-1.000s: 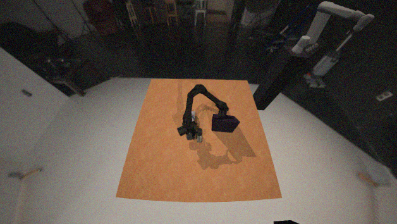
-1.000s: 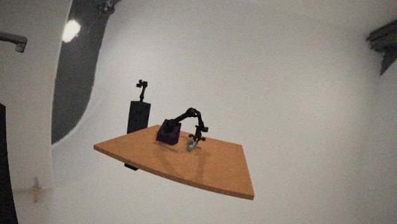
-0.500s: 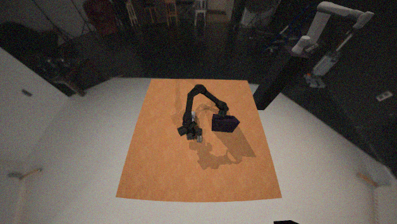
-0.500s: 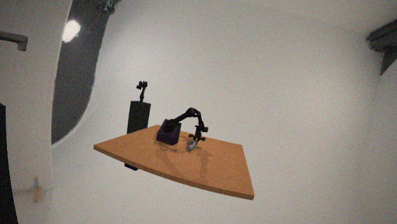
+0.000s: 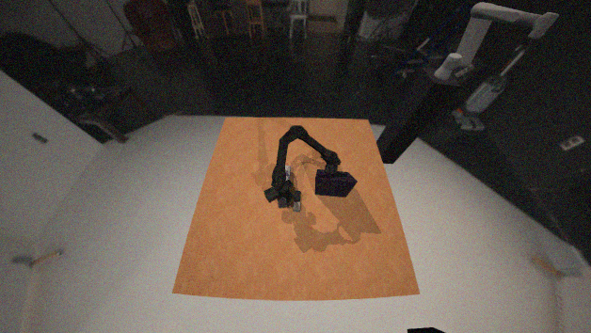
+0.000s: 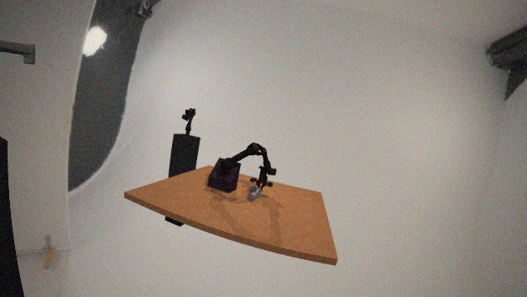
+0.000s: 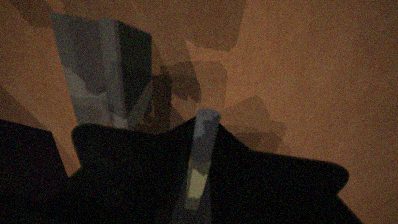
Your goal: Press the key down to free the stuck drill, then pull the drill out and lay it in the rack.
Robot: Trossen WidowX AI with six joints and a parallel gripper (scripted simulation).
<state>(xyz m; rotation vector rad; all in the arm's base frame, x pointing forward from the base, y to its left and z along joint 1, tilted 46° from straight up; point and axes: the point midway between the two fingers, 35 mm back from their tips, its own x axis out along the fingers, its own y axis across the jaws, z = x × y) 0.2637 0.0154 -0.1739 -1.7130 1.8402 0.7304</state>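
The pale cylindrical drill is 4 cm to the right of my gripper tip and 3 cm above it. The rest, counted from my gripper tip: grey rack (7 cm behind, 3 cm to the left).
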